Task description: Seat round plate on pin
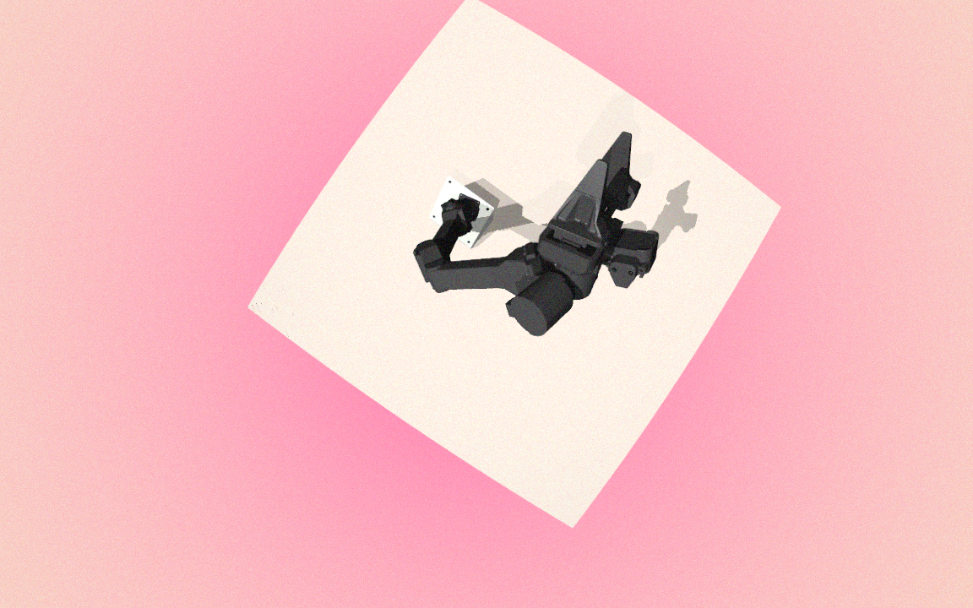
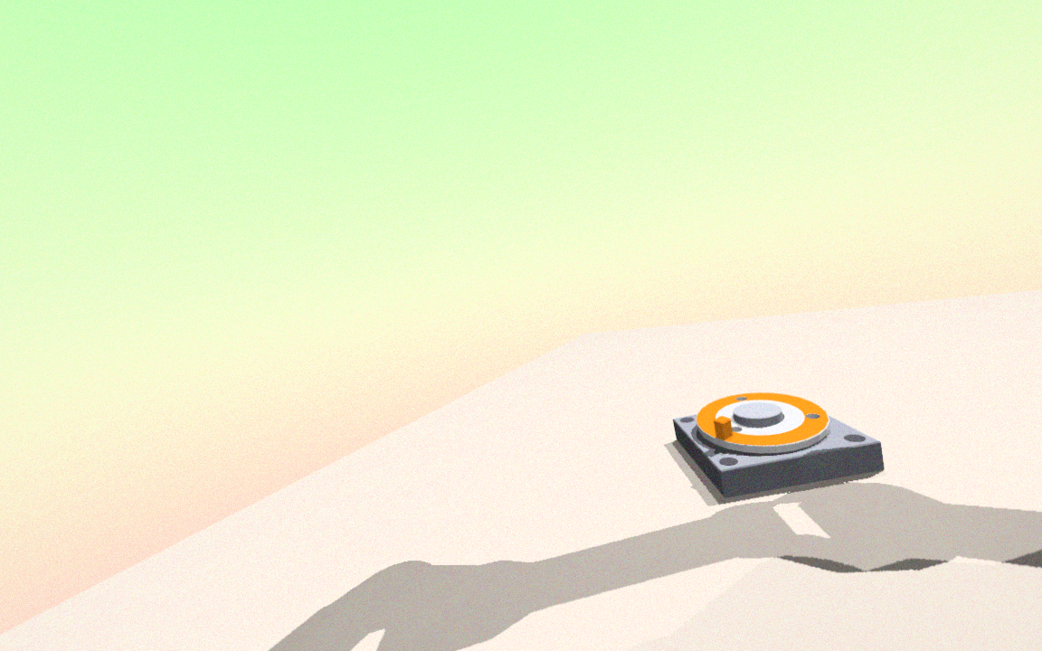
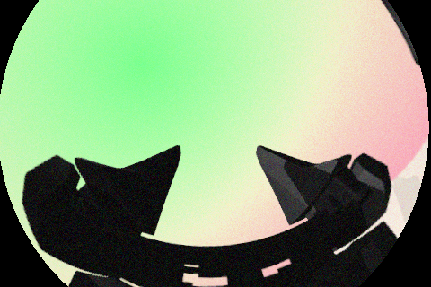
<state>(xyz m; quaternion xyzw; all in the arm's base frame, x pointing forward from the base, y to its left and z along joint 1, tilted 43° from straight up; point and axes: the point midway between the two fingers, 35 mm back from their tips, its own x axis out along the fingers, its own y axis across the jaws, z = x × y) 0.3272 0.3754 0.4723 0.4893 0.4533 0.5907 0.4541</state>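
Right now the round plate is 75 cm below my gripper tip, 10 cm ahead of it and 1 cm to the right of it. The rest, counted from my gripper tip: square grey base (76 cm below, 9 cm ahead, 3 cm to the right).
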